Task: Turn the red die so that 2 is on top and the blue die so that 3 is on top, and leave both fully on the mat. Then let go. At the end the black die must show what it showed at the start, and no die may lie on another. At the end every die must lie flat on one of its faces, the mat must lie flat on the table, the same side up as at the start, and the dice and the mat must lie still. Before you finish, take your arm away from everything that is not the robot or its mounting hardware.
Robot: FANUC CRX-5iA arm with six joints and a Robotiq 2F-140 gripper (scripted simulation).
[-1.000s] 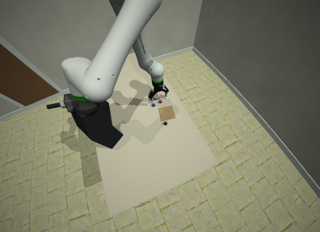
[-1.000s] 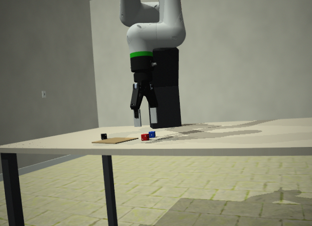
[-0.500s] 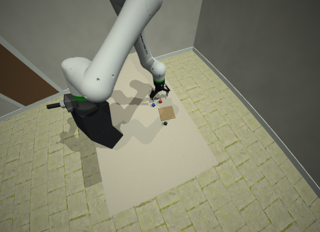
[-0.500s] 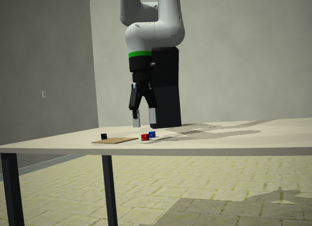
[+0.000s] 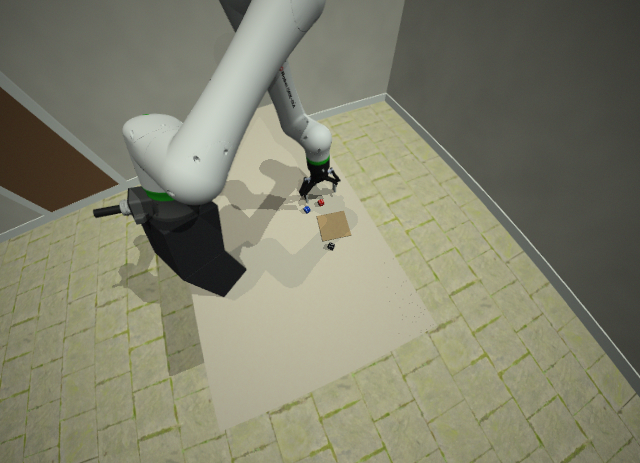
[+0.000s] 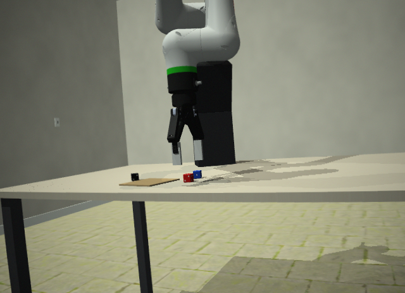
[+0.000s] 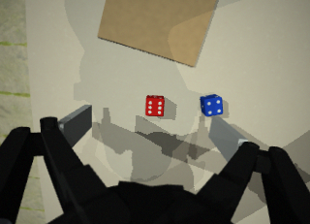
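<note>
The red die lies 60 mm below my hand and 10 mm to the right of it. The rest, counted from my hand: blue die 90 mm behind, 60 mm below, 10 mm to the right; black die 240 mm to the right, 80 mm behind, 60 mm below; brown mat 150 mm to the right, 70 mm below, 10 mm behind.
</note>
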